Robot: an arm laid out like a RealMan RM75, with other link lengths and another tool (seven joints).
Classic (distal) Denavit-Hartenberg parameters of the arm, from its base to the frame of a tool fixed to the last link. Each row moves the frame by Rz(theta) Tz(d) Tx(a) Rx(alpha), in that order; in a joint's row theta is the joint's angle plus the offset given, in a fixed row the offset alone. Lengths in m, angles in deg.
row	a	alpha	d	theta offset
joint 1	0.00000	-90.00	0.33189	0.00
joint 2	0.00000	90.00	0.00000	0.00
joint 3	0.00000	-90.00	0.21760	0.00
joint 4	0.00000	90.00	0.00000	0.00
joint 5	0.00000	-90.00	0.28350	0.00
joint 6	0.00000	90.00	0.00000	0.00
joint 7	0.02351	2.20	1.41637	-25.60
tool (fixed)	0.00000	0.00	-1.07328	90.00
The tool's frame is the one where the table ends.
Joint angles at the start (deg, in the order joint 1, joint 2, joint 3, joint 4, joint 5, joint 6, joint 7):
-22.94 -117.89 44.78 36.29 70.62 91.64 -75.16
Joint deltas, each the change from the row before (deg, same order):
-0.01 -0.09 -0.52 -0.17 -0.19 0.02 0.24
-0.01 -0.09 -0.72 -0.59 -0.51 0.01 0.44
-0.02 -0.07 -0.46 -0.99 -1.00 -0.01 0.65
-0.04 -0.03 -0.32 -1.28 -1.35 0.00 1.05
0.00 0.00 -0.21 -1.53 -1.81 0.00 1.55
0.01 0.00 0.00 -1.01 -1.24 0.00 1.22
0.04 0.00 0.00 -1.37 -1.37 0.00 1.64
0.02 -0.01 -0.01 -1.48 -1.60 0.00 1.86
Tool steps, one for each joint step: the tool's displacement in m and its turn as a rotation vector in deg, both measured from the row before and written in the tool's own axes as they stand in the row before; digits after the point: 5 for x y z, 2 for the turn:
-0.00099 -0.00313 -0.00149 0.70 -0.17 0.10
-0.00241 -0.00466 -0.00281 1.22 -0.34 -0.06
-0.00272 -0.00457 -0.00293 1.50 -0.32 -0.26
-0.00292 -0.00472 -0.00321 1.73 -0.33 -0.11
-0.00343 -0.00568 -0.00405 2.11 -0.44 0.17
-0.00213 -0.00304 -0.00246 1.32 -0.29 0.29
-0.00344 -0.00226 -0.00344 1.47 -0.52 0.39
-0.00380 -0.00308 -0.00372 1.71 -0.62 0.52

